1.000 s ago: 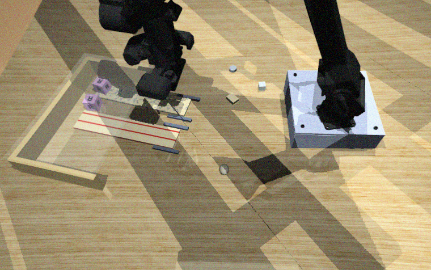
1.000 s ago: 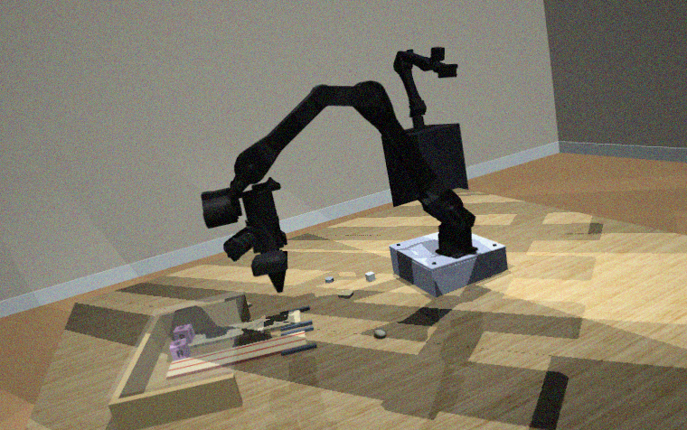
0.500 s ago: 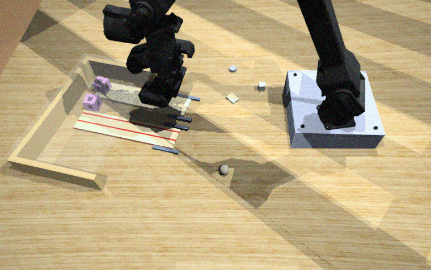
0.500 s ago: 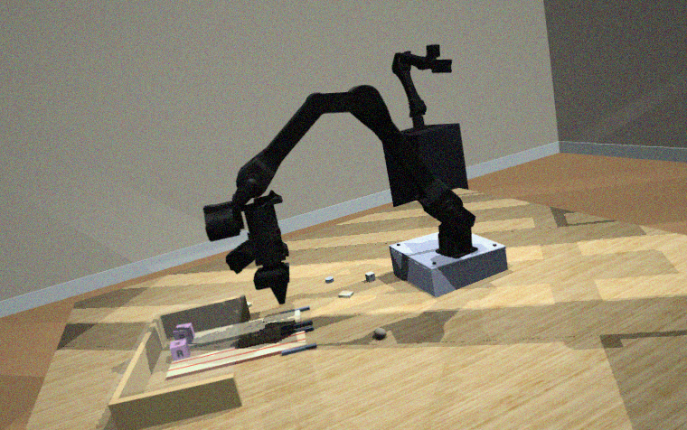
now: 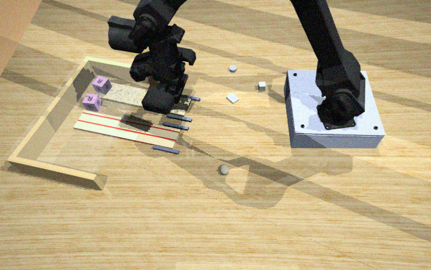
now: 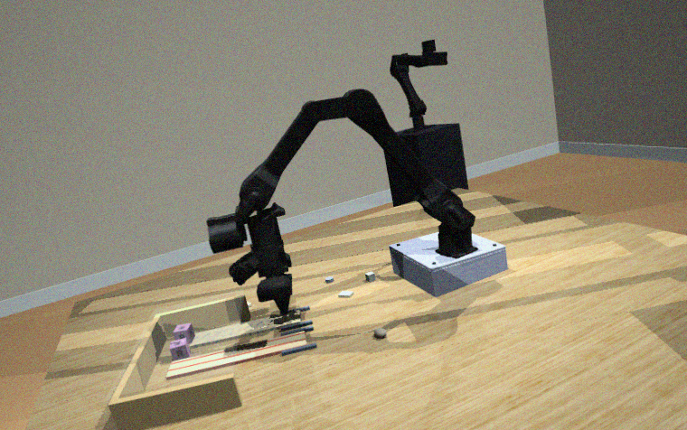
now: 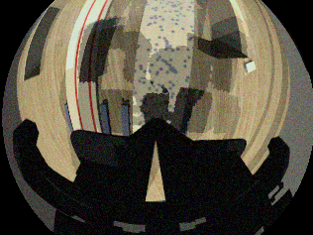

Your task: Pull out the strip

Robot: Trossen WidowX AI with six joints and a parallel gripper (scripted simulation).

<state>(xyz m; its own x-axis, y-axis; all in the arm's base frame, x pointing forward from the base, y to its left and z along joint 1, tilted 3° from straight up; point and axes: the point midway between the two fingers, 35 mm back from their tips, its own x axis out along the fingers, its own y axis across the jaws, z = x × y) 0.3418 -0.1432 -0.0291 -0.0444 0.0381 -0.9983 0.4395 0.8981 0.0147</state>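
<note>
The flat tile lies 14 cm behind my gripper tip and 1 cm below it. The rest, counted from my gripper tip: speckled tan strip: 9 cm ahead, 4 cm to the right, 1 cm below; then grey pebble: 20 cm to the left, 9 cm behind, 1 cm below.
</note>
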